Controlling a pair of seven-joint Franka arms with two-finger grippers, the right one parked.
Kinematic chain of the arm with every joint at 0, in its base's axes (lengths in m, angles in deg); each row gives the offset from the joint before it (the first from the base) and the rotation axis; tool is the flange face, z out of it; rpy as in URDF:
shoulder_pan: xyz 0 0 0.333 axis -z
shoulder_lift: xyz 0 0 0 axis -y
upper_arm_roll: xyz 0 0 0.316 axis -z
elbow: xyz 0.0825 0 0 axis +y
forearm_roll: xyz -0.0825 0 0.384 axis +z
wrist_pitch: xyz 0 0 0 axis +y
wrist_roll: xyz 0.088 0 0 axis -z
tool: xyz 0 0 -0.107 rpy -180 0 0
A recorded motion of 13 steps. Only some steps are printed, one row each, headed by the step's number.
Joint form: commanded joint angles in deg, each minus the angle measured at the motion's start. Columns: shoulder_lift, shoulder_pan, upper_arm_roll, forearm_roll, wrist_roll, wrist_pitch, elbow.
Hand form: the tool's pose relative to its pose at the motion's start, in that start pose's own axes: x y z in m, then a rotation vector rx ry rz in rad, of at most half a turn. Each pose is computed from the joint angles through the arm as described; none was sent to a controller.
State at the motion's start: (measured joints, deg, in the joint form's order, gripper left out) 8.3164 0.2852 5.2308 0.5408 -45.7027 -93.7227 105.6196
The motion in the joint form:
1: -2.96 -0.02 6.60 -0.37 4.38 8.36 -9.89
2: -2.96 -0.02 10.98 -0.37 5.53 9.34 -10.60
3: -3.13 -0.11 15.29 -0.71 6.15 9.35 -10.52
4: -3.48 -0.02 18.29 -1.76 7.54 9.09 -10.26
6: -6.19 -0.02 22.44 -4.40 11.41 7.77 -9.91
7: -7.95 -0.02 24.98 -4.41 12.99 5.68 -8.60
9: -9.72 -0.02 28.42 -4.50 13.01 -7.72 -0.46
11: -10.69 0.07 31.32 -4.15 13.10 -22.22 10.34
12: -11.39 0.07 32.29 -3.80 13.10 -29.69 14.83
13: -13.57 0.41 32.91 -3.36 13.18 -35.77 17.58
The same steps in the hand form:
1: -0.0431 0.0432 -0.0435 0.0223 -0.0116 0.1899
2: -0.0777 0.0658 -0.0474 0.0347 -0.0057 0.2852
3: -0.1115 0.0874 -0.0444 0.0425 -0.0049 0.3692
4: -0.1374 0.1035 -0.0390 0.0403 -0.0188 0.4482
6: -0.1667 0.1331 -0.0157 0.0258 -0.0819 0.5907
7: -0.1818 0.1499 0.0062 0.0307 -0.0997 0.6609
9: -0.2023 0.1778 0.0684 -0.0276 -0.0698 0.7090
11: -0.2268 0.1851 0.1436 -0.0668 -0.0383 0.7505
12: -0.2346 0.1855 0.1738 -0.1014 -0.0129 0.7640
13: -0.2411 0.1890 0.2024 -0.1330 -0.0092 0.7806

